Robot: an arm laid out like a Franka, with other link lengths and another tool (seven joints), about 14 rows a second.
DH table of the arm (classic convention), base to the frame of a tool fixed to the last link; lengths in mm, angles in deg. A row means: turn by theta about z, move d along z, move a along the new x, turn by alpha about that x. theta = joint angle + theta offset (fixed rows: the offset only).
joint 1: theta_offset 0, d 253.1, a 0, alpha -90
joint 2: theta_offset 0, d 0, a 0, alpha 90
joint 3: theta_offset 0, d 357.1, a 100.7, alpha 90
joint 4: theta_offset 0, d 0, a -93.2, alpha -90
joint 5: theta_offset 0, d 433.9, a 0, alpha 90
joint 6: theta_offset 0, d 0, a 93.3, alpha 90
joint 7: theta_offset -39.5, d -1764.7, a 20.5, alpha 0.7
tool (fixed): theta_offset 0, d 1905.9, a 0, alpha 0
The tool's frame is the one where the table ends.
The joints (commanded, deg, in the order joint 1, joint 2, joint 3, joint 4, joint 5, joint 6, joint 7), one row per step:
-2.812, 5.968, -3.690, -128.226, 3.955, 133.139, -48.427
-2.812, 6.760, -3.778, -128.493, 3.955, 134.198, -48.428
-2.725, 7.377, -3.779, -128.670, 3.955, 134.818, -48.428
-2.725, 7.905, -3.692, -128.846, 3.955, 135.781, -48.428
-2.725, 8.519, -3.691, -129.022, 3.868, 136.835, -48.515
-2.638, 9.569, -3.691, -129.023, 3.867, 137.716, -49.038
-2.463, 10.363, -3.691, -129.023, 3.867, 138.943, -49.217
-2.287, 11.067, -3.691, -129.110, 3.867, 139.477, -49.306
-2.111, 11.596, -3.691, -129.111, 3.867, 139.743, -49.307
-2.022, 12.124, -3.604, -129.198, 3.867, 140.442, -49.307
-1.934, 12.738, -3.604, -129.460, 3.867, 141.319, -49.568
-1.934, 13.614, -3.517, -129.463, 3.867, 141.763, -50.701
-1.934, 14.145, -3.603, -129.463, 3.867, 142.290, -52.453
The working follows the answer.
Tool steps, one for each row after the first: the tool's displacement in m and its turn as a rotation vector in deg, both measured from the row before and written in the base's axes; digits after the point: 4 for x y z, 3 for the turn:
0.0003, -0.0012, -0.0089, -0.112, 0.013, -0.133
-0.0001, 0.0007, -0.0069, -0.051, 0.181, 0.060
0.0008, 0.0006, -0.0056, -0.099, -0.248, 0.047
0.0007, -0.0004, -0.0064, -0.178, -0.248, 0.111
0.0008, 0.0004, -0.0097, -0.088, 0.162, 0.580
0.0020, 0.0012, -0.0067, -0.158, -0.424, 0.313
-0.0002, 0.0016, -0.0072, -0.044, 0.260, 0.247
0.0000, 0.0017, -0.0051, -0.020, 0.267, 0.169
0.0003, 0.0016, -0.0052, -0.060, -0.077, 0.152
-0.0009, 0.0007, -0.0071, -0.081, 0.000, 0.321
-0.0010, 0.0004, -0.0085, 0.001, 0.406, 1.205
-0.0005, -0.0017, -0.0048, -0.048, -0.040, 1.654

Tool pose at each row, in the base's axes (x y z in m, rotation vector in deg; rounded; the steps above come from the unrounded poses):
0.5817, -0.0411, 0.2209, -136.858, -112.267, -1.039
0.5820, -0.0423, 0.2121, -137.051, -112.157, -0.920
0.5819, -0.0415, 0.2051, -136.940, -112.176, -0.652
0.5826, -0.0409, 0.1996, -137.070, -112.385, -0.850
0.5833, -0.0413, 0.1932, -137.185, -112.708, -0.969
0.5841, -0.0409, 0.1835, -136.589, -113.372, -0.670
0.5862, -0.0397, 0.1769, -136.571, -114.002, -1.011
0.5859, -0.0381, 0.1697, -136.229, -114.205, -0.649
0.5859, -0.0363, 0.1646, -135.946, -114.300, -0.307
0.5862, -0.0347, 0.1593, -135.866, -114.543, -0.334
0.5854, -0.0341, 0.1522, -135.593, -114.961, -0.244
0.5844, -0.0337, 0.1438, -134.183, -116.200, 0.271
0.5839, -0.0354, 0.1389, -132.540, -118.168, 0.329

